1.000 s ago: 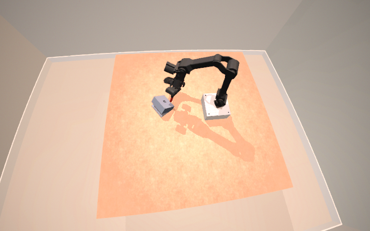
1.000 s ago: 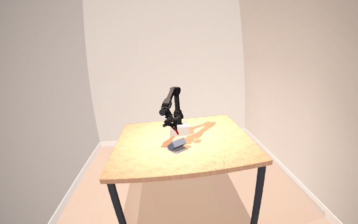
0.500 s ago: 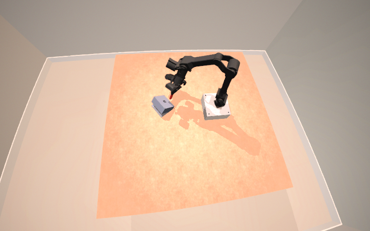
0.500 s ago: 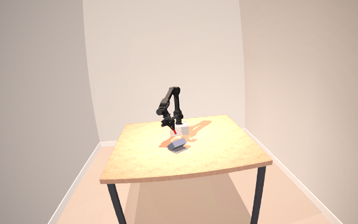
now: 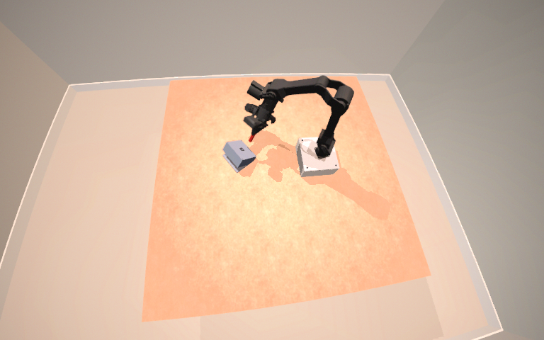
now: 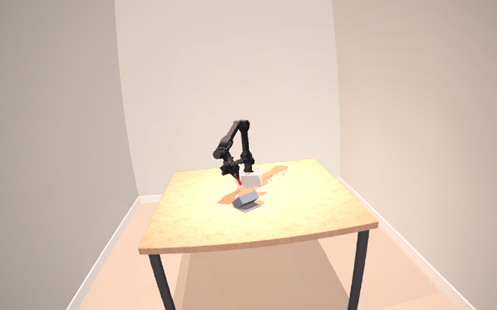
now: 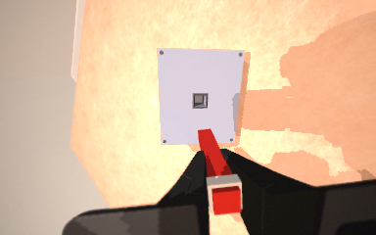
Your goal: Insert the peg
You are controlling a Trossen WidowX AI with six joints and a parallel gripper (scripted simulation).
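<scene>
My gripper tip is now 120 mm above the grey sloped panel, 80 mm short of it and 20 mm to the right of it. Round my gripper tip: red peg (10 mm behind, 10 mm above).
</scene>
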